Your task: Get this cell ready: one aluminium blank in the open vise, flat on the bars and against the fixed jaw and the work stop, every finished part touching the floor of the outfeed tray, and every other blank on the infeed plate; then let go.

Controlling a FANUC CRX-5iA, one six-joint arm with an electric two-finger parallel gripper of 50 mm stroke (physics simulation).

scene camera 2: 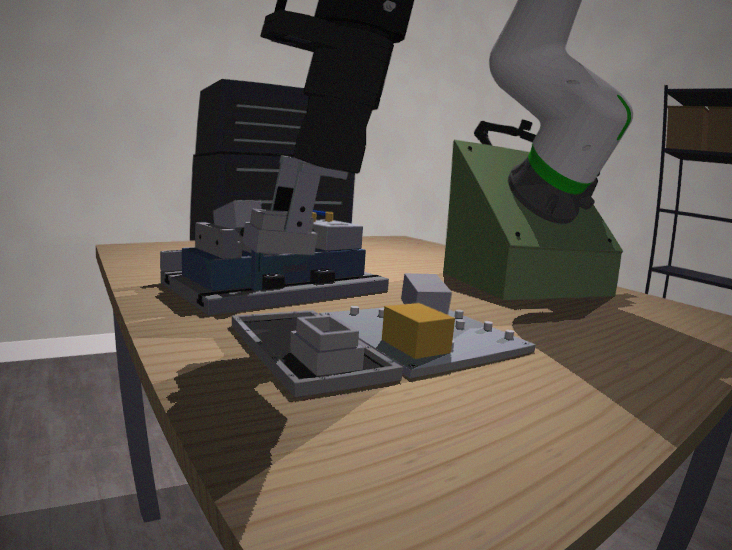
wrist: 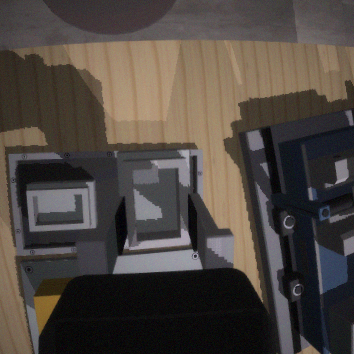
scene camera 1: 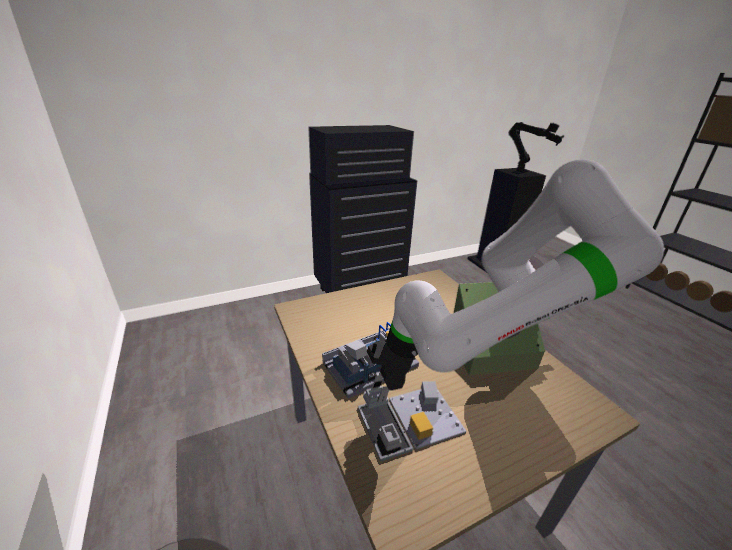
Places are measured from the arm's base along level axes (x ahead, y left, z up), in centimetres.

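Pixels of known places: gripper, fingertip midpoint: (scene camera 2: 287, 226) (wrist: 156, 211) (scene camera 1: 378, 394); arm's base at its link origin: (scene camera 2: 542, 195).
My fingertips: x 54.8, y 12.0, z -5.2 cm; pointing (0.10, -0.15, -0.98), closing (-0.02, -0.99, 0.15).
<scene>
Ahead of a thing's pixels: the offset from my fingertips to its top centre.
My gripper (scene camera 1: 376, 397) (scene camera 2: 300, 227) (wrist: 156, 211) is shut on a grey finished part with a pocket {dx +0.8, dy +0.0, dz +1.6 cm} (scene camera 2: 278, 241) (wrist: 155, 244), held level above the far end of the outfeed tray (scene camera 1: 395, 457) (scene camera 2: 346, 387) (wrist: 90, 155). Another finished part {dx -0.8, dy +7.6, dz -7.8 cm} (scene camera 1: 390, 437) (scene camera 2: 327, 354) (wrist: 88, 222) sits in the tray's near end. A grey blank {dx -1.4, dy -21.4, dz +1.3 cm} (scene camera 1: 356, 348) (scene camera 2: 236, 214) is at the blue vise {dx -7.8, dy -23.1, dz -1.9 cm} (scene camera 1: 349, 369) (scene camera 2: 218, 270) (wrist: 335, 270); it rises above the jaws and looks tilted. Its underside is hidden. A second grey blank {dx -19.6, dy -1.8, dz -6.5 cm} (scene camera 1: 429, 395) (scene camera 2: 427, 292) is on the infeed plate {dx -15.4, dy +3.6, dz -11.0 cm} (scene camera 1: 444, 432) (scene camera 2: 485, 348).
A yellow block {dx -10.8, dy +7.9, dz -7.5 cm} (scene camera 1: 421, 425) (scene camera 2: 417, 331) (wrist: 50, 300) stands on the infeed plate beside the tray. Small pins stick up from the plate. The green robot base (scene camera 1: 502, 357) (scene camera 2: 556, 275) stands behind the plate. The vise's base lies close beyond the tray.
</scene>
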